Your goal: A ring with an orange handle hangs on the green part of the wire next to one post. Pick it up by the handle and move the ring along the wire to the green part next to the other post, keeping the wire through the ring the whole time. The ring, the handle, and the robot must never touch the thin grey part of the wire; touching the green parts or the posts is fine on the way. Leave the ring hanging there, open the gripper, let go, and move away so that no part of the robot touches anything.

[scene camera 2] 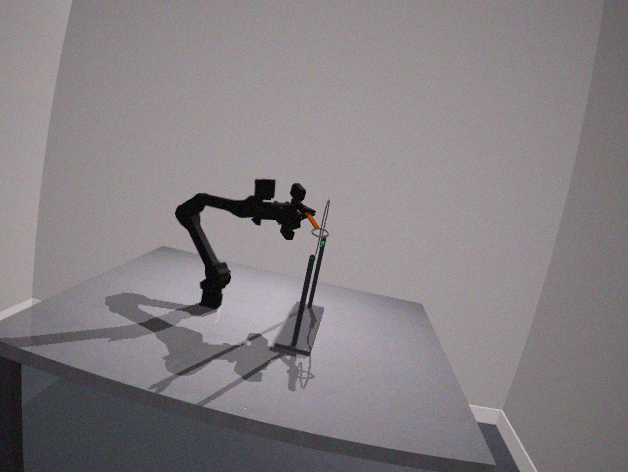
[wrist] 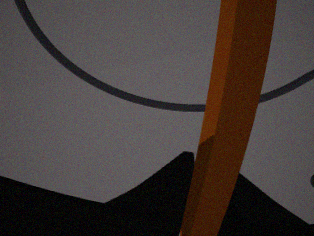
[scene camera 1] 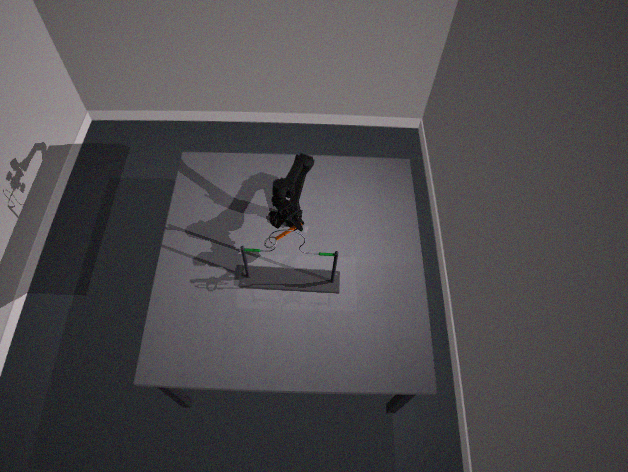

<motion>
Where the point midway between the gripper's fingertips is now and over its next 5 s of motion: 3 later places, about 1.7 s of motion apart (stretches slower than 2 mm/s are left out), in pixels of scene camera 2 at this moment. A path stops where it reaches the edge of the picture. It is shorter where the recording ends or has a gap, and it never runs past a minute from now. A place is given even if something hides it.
My gripper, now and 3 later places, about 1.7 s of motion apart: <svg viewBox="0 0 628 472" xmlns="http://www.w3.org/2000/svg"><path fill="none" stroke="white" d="M315 212L313 220L311 229L308 235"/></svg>
</motion>
